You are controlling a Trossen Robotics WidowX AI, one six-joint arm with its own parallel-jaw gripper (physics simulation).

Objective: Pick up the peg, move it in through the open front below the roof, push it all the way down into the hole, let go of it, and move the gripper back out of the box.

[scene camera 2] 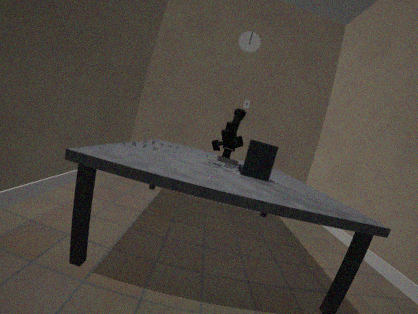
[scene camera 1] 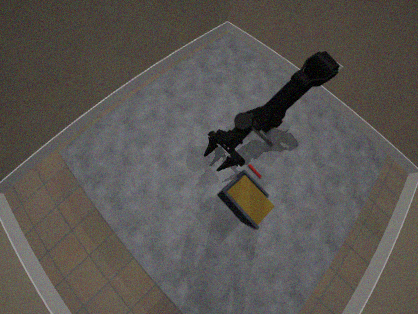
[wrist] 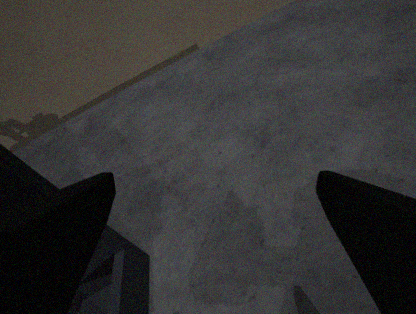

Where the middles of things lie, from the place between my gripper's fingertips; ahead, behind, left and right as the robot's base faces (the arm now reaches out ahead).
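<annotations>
Box (scene camera 1: 223,194): from my hand, 50 mm behind, 190 mm to the left, 20 mm below. Yellow roof (scene camera 1: 244,192): from my hand, 80 mm above, 190 mm to the left, 20 mm behind.
</annotations>
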